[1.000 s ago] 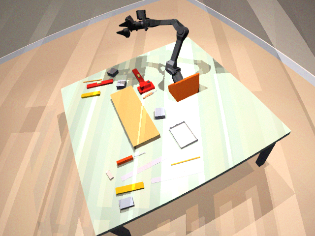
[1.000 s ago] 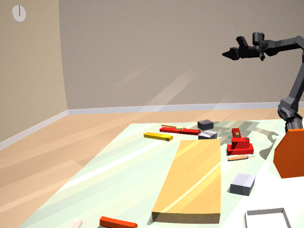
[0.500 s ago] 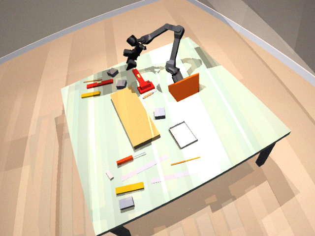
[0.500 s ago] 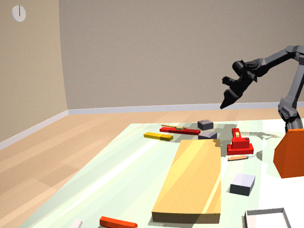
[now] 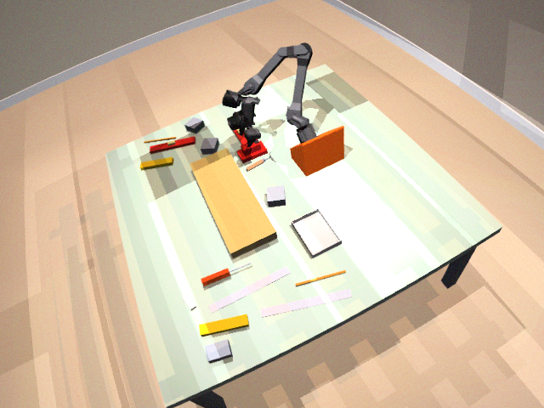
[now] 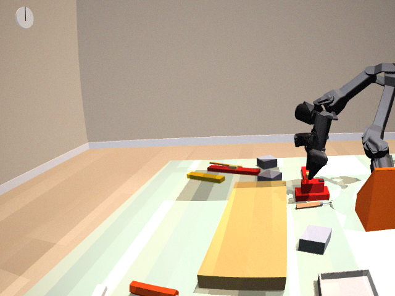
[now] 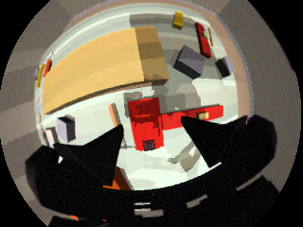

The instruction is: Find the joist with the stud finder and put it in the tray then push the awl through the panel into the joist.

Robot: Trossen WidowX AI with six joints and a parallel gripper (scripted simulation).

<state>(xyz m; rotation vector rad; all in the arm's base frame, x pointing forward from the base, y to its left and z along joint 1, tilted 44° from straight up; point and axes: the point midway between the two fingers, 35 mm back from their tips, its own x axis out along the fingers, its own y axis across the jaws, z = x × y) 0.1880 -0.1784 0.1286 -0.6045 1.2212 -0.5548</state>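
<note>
My gripper tip is now 30 mm past the red stud finder, 10 mm to the right of it and 30 mm above it. The rest, counted from my gripper tip: white tray 20 mm behind, 530 mm to the left, 60 mm below; awl 20 mm behind, 90 mm to the left, 70 mm below.
</note>
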